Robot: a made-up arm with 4 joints.
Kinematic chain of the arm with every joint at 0, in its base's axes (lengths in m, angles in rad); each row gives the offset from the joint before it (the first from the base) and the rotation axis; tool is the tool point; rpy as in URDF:
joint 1: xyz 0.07 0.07 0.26 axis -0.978 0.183 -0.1
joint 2: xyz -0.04 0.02 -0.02 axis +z
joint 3: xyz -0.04 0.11 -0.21 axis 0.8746 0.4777 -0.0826
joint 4: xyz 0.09 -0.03 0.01 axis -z
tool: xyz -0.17 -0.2 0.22 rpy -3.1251 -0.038 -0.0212
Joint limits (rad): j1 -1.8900..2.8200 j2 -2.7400..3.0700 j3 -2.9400..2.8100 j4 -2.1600..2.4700
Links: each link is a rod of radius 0.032 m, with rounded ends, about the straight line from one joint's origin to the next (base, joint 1, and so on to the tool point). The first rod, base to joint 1, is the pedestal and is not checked.
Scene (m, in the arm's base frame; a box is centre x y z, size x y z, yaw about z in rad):
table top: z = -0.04
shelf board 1: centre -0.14 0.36 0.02 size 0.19 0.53 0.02 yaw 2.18
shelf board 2: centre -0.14 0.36 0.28 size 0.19 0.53 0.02 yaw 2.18
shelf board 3: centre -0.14 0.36 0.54 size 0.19 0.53 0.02 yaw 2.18
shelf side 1: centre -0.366 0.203 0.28 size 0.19 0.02 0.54 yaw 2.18
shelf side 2: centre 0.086 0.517 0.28 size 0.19 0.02 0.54 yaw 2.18
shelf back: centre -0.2 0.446 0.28 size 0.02 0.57 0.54 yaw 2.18
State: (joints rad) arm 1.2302 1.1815 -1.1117 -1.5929
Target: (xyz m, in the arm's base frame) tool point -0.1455 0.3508 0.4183
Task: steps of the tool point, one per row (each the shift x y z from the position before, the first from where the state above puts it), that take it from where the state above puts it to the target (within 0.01 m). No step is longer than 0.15 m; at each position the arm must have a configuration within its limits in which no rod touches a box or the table.
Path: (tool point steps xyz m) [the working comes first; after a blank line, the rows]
Joints at the target: 2.0406 2.0793 -1.5464 -1.2220
Straight joint move there: touches shelf board 2.

1: 0.1194 -0.0111 -0.0072
2: 0.1080 -0.0433 0.0136
3: -0.0561 0.0030 0.0810
4: -0.0365 -0.0321 0.0899
5: -0.0088 -0.0662 0.0828
6: -0.0341 0.0501 -0.0047
7: -0.0352 0.0435 -0.0035
8: -0.0314 0.0406 0.0016
9: -0.0226 0.0425 0.0066

